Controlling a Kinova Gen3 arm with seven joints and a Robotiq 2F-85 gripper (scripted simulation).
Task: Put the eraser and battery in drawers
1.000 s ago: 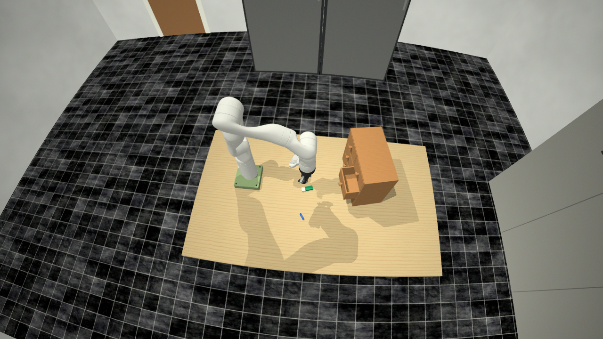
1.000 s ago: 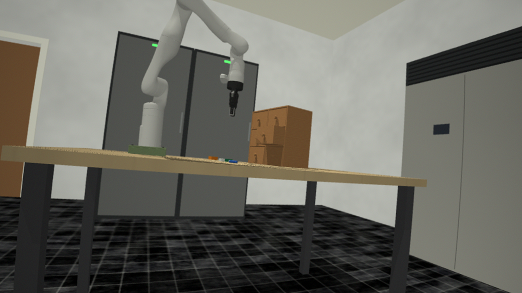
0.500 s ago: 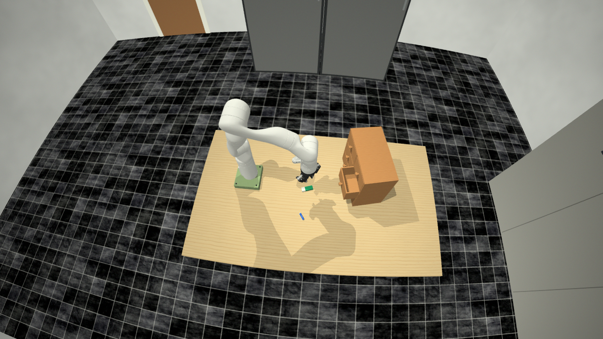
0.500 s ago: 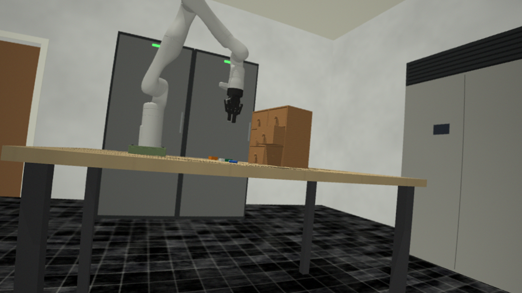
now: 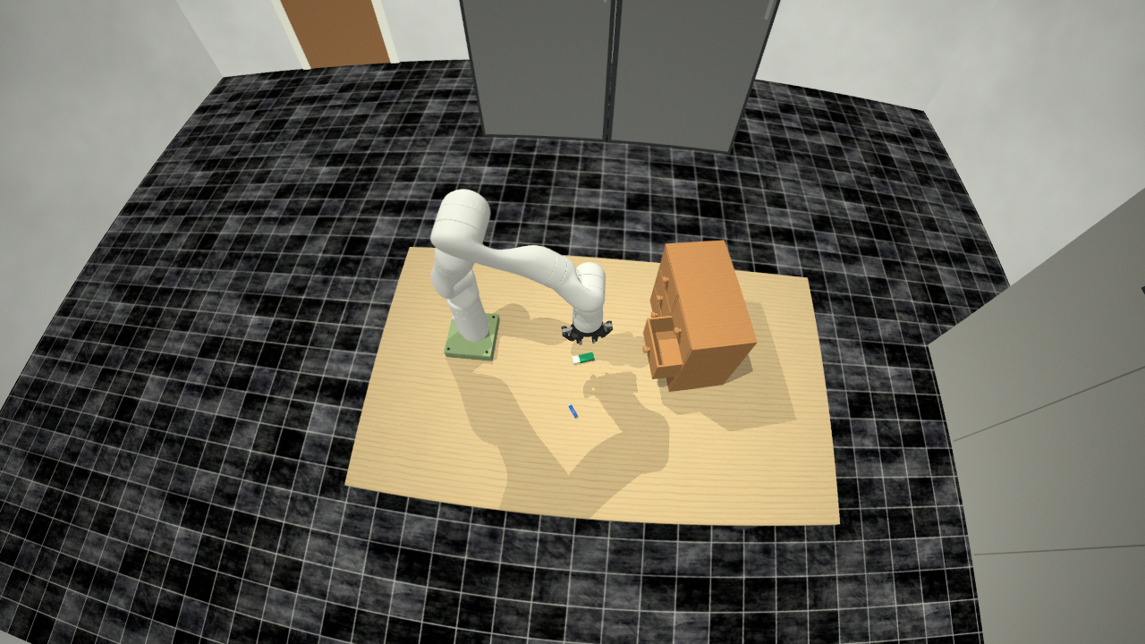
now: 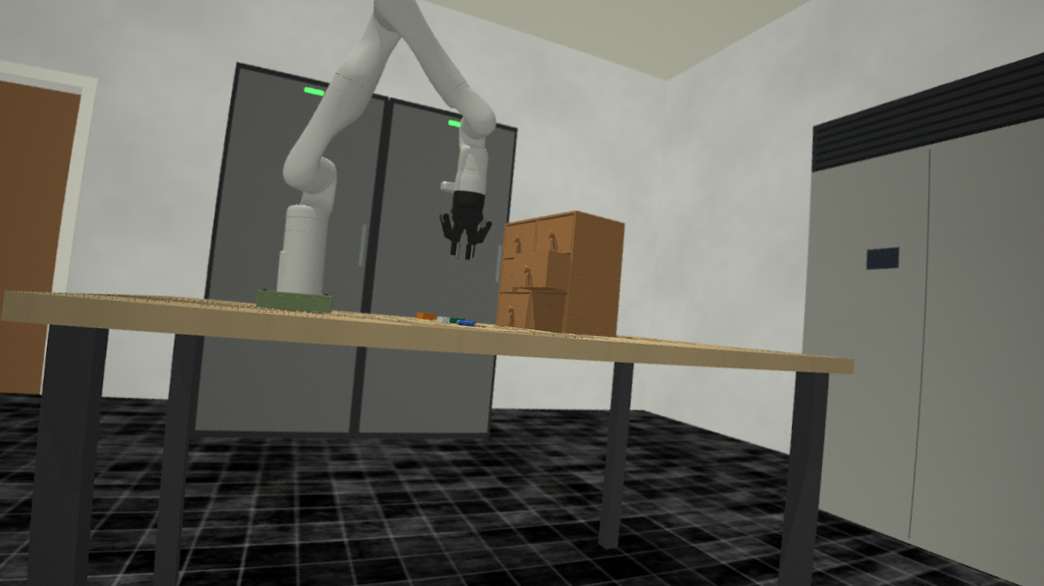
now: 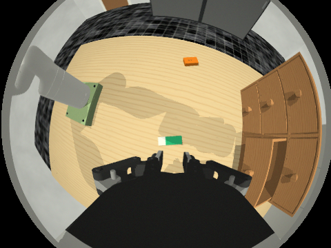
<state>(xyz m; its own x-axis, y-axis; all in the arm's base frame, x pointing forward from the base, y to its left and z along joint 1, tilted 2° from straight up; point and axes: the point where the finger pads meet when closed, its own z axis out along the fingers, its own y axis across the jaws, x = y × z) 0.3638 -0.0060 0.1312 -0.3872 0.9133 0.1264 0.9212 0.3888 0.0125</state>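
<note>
Right now my hand is 170 mm above the eraser, 20 mm past it and 10 mm to the right of it. Round my hand: blue stick 170 mm below, 160 mm to the right, 10 mm ahead; nine-volt battery 280 mm to the left, 170 mm below, 50 mm behind.
</note>
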